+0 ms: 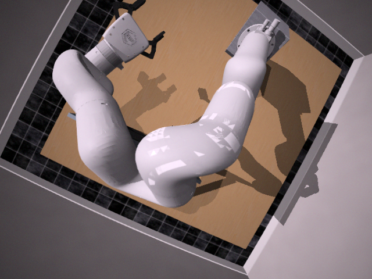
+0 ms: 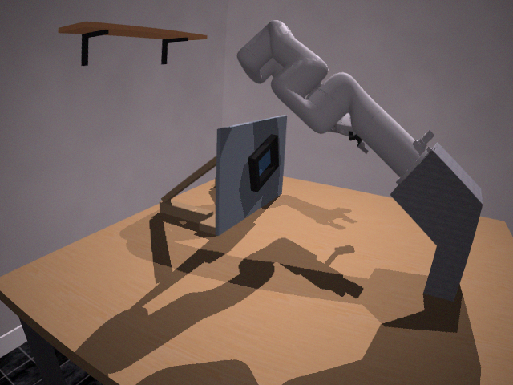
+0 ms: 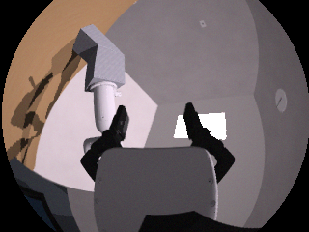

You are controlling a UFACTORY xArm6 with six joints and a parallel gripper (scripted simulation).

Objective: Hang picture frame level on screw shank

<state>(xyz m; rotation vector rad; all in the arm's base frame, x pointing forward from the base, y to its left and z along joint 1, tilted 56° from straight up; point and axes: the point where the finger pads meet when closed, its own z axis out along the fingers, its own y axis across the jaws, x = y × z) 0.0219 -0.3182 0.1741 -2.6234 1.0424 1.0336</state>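
Right now my hand is 380 mm short of the picture frame, 150 mm above it and 80 mm to the right of it. Also, from my hand: grey-blue panel 400 mm ahead, 170 mm below, 90 mm to the left.
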